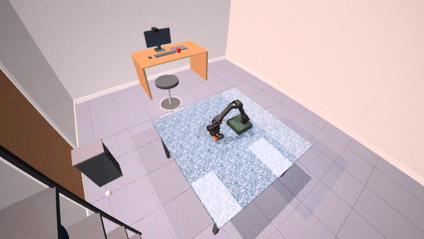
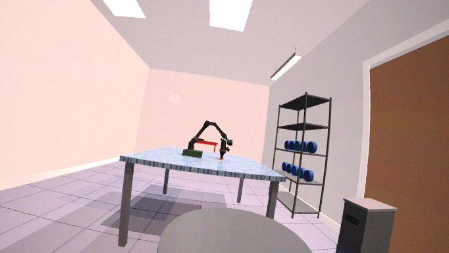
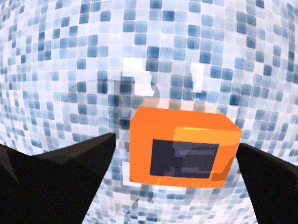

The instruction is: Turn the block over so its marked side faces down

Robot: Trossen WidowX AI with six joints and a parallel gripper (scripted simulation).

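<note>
My gripper tip is 1 cm below the orange block.
</note>
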